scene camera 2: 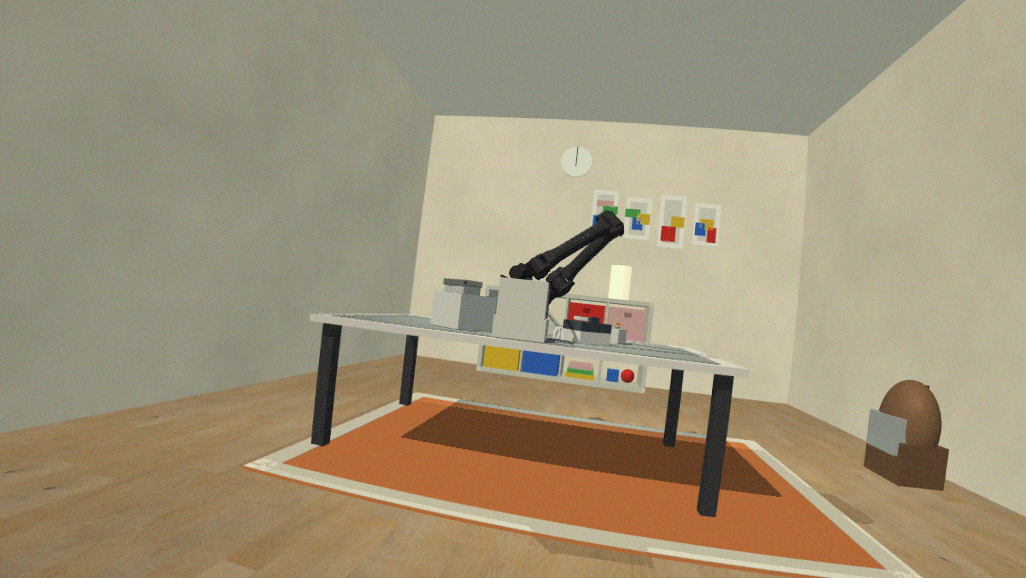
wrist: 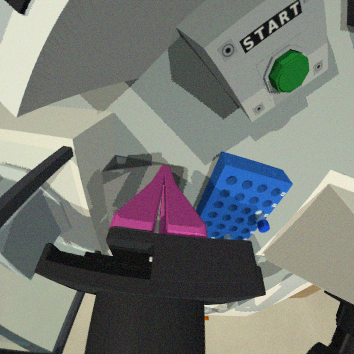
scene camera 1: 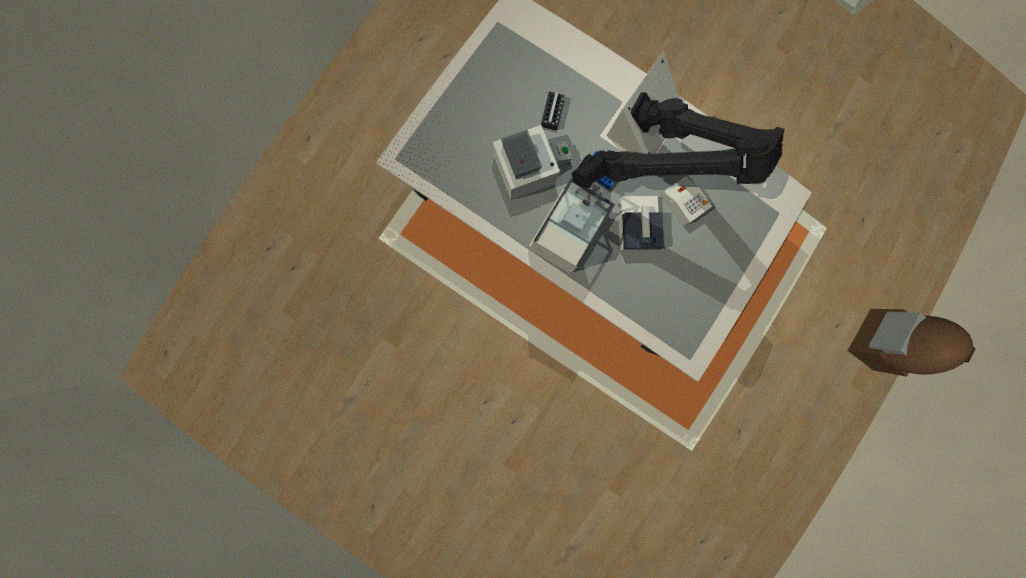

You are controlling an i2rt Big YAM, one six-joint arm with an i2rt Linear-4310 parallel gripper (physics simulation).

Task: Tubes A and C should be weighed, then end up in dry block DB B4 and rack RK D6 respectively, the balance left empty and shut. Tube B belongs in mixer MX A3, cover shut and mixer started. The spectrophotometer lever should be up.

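Places are measured from the arm's base along level axes (x ahead, y left, z up), in millimetres.
Where they show: gripper, fingertip midpoint: (wrist: 164, 170); arm's base, link origin: (scene camera 1: 642, 112).
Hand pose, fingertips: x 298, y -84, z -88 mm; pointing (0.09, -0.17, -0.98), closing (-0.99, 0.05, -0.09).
Note:
Each offset is from my fingertips to the top centre of the thing. "spot": to the spot under its first point.
My gripper (wrist: 164, 170) is shut and empty, its magenta fingertips together over a small grey box @[spot: dy +25, dx +42, dz +2 mm] (wrist: 120, 185); in scene camera 1 the arm hides the fingers. A blue rack @[dy +64, dx -93, dz -22 mm] (wrist: 240, 192) (scene camera 1: 607, 182) is right of the fingers in the wrist view. A blue-capped tube @[dy +58, dx -123, dz +2 mm] (wrist: 263, 226) is at its right edge; its letter cannot be read. The glass-sided balance @[dy +57, dx +148, dz +170 mm] (scene camera 1: 567, 240) (wrist: 30, 245) is at the left in the wrist view; its door state is unclear. A white machine with a grey cover @[dy -167, dx +19, dz +138 mm] (scene camera 1: 520, 154) (scene camera 2: 463, 284), apparently the mixer, has the cover down. The START box @[spot: dy -90, dx -24, dz +26 mm] (wrist: 220, 60) (scene camera 1: 562, 150) has a green button @[dy -95, dx -67, dz +23 mm] (wrist: 290, 71).
A black block with two rows of holes @[spot: dy -213, dx -192, dz -4 mm] (scene camera 1: 552, 109) lies beyond the covered machine. A white-and-dark device @[dy +281, dx +23, dz +50 mm] (scene camera 1: 642, 233) and a white keypad device @[dy +398, dx -150, dz +18 mm] (scene camera 1: 690, 201) stand right of the balance. A beige block edge (wrist: 320, 235) is right of the blue rack.

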